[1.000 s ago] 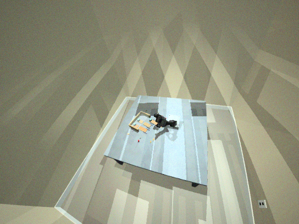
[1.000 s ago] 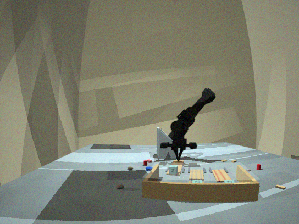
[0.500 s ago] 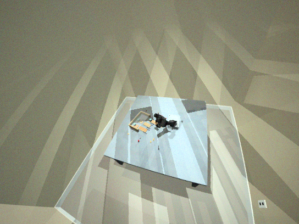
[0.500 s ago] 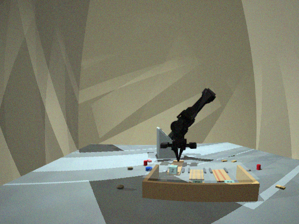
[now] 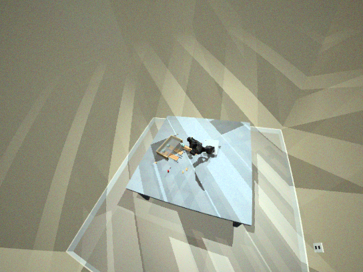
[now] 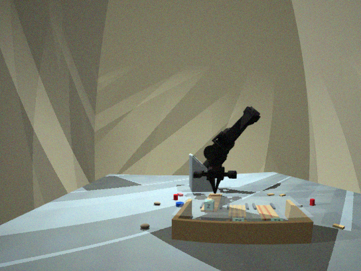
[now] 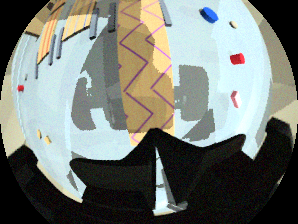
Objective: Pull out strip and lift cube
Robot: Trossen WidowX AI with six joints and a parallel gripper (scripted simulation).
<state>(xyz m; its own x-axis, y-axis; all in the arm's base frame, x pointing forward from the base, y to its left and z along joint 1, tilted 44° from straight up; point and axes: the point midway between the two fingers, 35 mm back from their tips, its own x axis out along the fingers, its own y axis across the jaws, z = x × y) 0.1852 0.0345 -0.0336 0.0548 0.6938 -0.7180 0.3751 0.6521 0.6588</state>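
My gripper tip is 9 cm short of the strip, 3 cm to the left of it and 1 cm above it. From my gripper tip the other things lie so: blue disc (17 cm to the right, 12 cm ahead, 1 cm below).
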